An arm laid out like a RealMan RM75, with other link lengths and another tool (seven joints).
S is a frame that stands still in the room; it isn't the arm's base.
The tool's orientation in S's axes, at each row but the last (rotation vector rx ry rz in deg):
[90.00, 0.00, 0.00]
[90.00, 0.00, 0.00]
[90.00, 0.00, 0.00]
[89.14, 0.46, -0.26]
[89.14, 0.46, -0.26]
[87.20, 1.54, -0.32]
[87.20, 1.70, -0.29]
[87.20, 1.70, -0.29]
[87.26, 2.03, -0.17]
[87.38, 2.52, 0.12]
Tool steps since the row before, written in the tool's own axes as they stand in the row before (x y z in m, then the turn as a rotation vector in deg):
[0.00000, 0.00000, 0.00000, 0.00, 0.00, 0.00]
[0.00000, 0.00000, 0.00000, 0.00, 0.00, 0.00]
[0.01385, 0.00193, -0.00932, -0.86, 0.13, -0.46]
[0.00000, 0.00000, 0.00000, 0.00, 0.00, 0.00]
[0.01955, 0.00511, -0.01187, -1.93, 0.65, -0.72]
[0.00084, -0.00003, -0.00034, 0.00, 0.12, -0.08]
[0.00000, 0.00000, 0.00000, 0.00, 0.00, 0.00]
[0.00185, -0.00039, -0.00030, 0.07, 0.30, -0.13]
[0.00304, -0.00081, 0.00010, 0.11, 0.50, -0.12]
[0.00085, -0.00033, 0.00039, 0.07, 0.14, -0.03]
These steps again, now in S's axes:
[0.00000, 0.00000, 0.00000, 0.00, 0.00, 0.00]
[0.00000, 0.00000, 0.00000, 0.00, 0.00, 0.00]
[0.01385, 0.00932, 0.00193, -0.86, 0.46, 0.13]
[0.00000, 0.00000, 0.00000, 0.00, 0.00, 0.00]
[0.01956, 0.01199, 0.00477, -1.93, 0.73, 0.65]
[0.00083, 0.00035, -0.00006, 0.00, 0.09, 0.12]
[0.00000, 0.00000, 0.00000, 0.00, 0.00, 0.00]
[0.00184, 0.00031, -0.00045, 0.07, 0.15, 0.29]
[0.00302, -0.00008, -0.00088, 0.12, 0.15, 0.49]
[0.00085, -0.00038, -0.00034, 0.07, 0.04, 0.14]

